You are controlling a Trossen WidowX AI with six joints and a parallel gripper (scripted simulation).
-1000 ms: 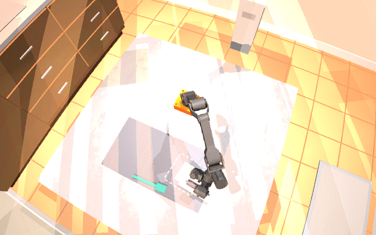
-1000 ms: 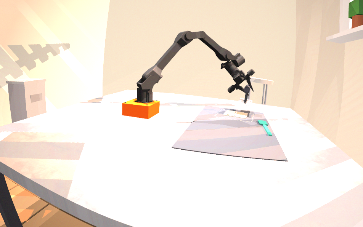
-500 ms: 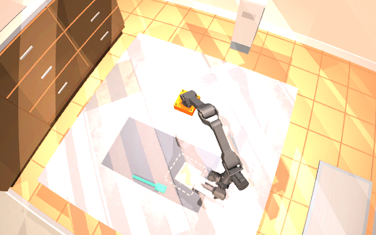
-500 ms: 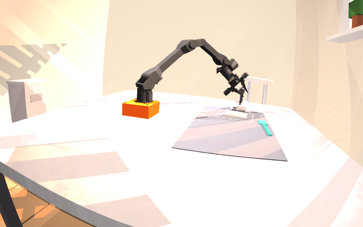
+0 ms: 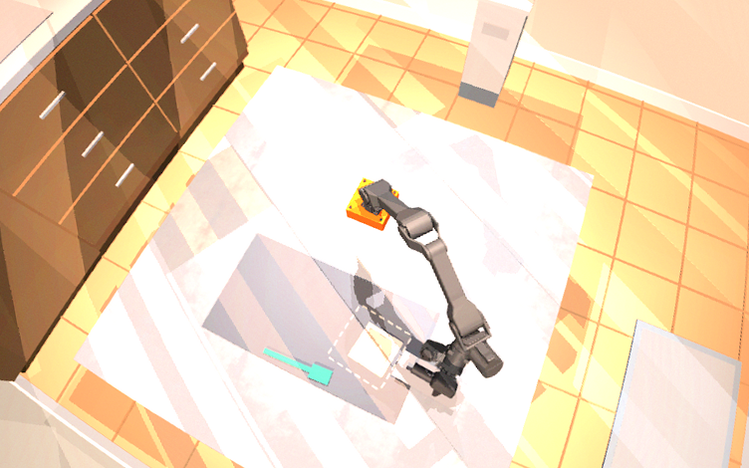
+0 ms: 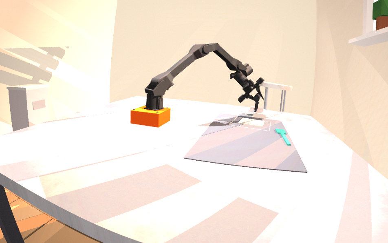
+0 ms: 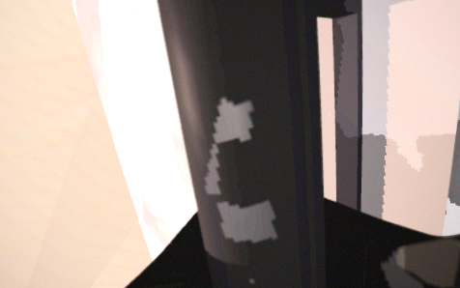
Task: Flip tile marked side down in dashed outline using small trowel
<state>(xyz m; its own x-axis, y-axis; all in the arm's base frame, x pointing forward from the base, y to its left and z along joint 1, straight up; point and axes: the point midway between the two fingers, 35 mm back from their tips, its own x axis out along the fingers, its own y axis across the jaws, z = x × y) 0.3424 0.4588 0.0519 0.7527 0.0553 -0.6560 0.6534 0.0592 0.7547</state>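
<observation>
The teal trowel lies 330 mm to the right of my gripper tip, 160 mm ahead of it and 80 mm below it. The rest, counted from my gripper tip: white tile: 200 mm to the right, 80 mm below, 10 mm behind; grey mat: 380 mm to the right, 100 mm below, 20 mm ahead; grey trowel: 20 mm behind, 10 mm below.
</observation>
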